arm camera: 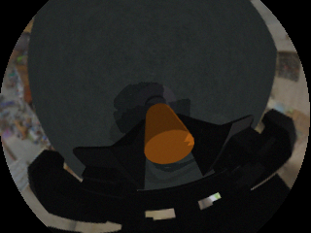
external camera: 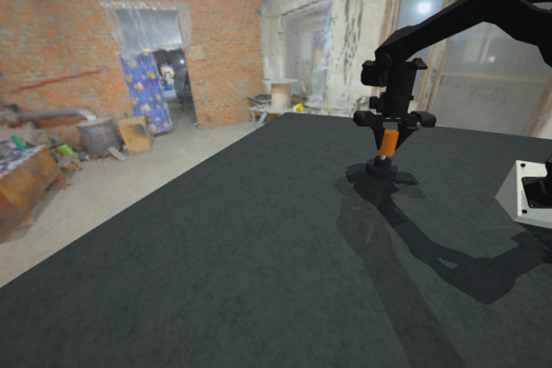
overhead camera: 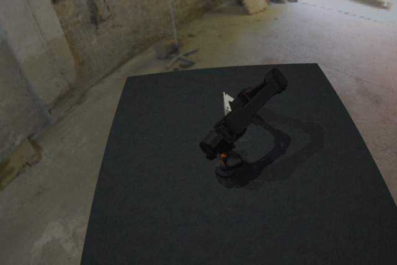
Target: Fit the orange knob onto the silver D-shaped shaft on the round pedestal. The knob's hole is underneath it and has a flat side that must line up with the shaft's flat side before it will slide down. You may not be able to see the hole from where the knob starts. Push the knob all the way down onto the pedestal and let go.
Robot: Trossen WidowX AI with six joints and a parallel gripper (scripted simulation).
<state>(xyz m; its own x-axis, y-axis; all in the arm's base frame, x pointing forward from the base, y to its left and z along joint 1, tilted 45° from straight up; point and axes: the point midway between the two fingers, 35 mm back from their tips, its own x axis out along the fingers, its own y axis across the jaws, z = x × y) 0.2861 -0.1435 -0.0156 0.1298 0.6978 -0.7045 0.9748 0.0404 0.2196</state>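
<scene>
Now: the orange knob 3 cm above my gripper tip. Round my gripper tip: round pedestal 4 cm below.
</scene>
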